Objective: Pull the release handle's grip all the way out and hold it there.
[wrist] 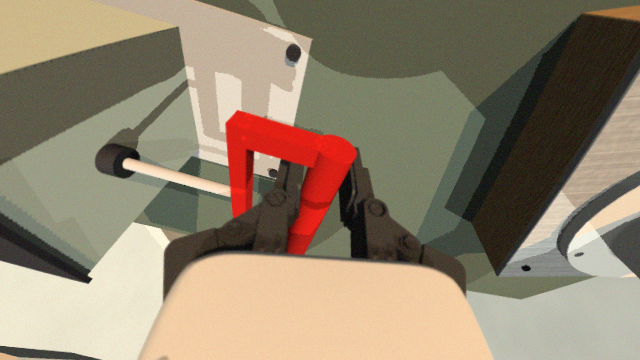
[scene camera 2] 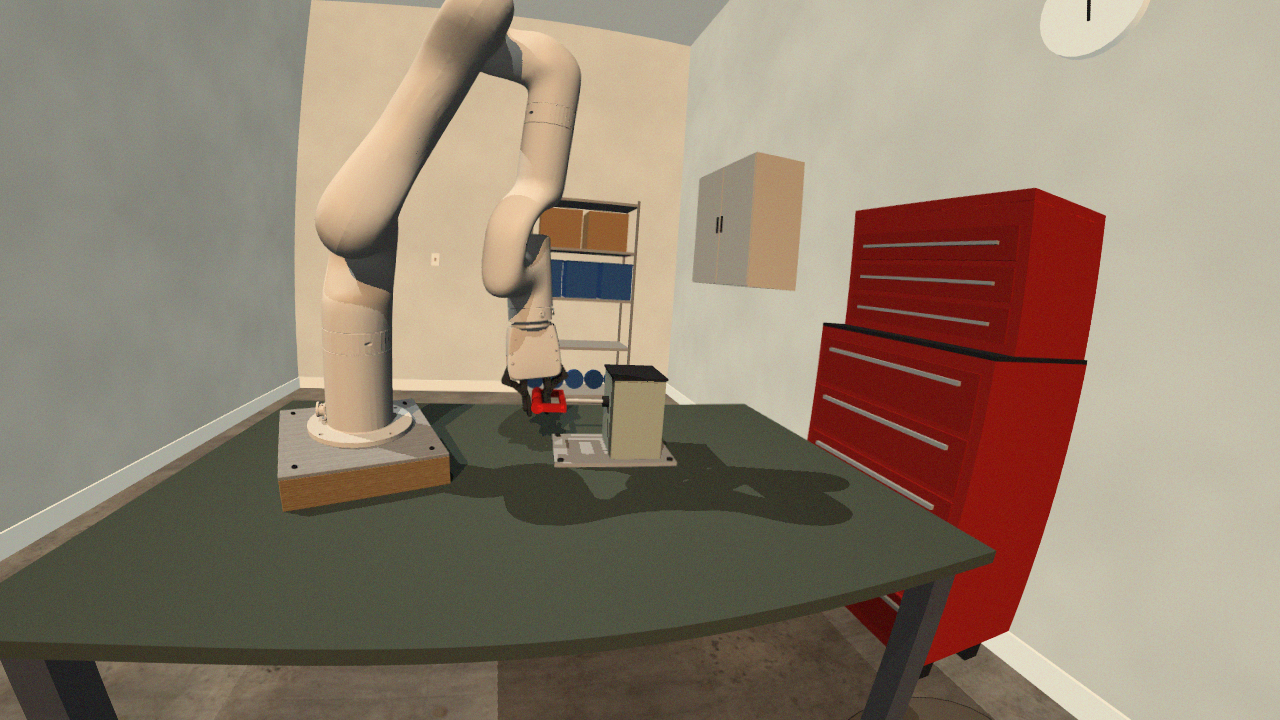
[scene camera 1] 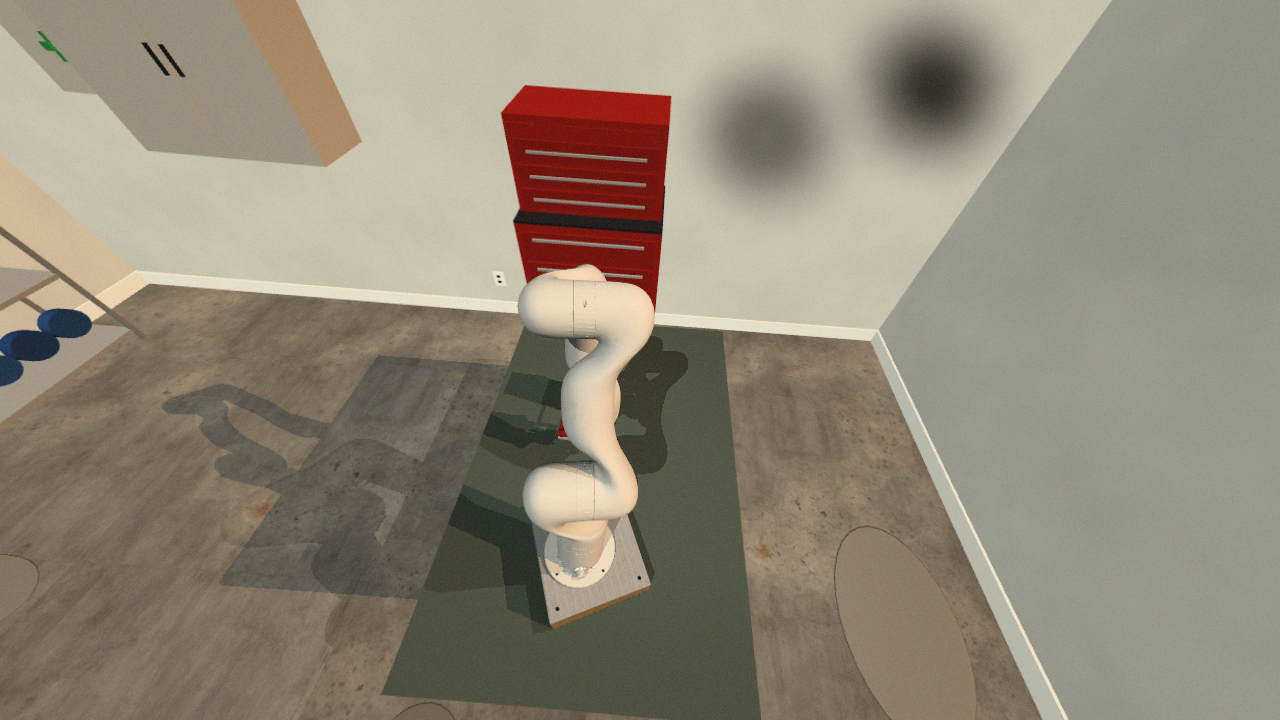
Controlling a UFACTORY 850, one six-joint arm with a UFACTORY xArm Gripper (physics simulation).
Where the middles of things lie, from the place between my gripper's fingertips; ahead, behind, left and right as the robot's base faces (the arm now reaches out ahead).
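Measured from my hand, the pale base plate (scene camera 2: 569, 450) sits 16 cm ahead and 8 cm below.
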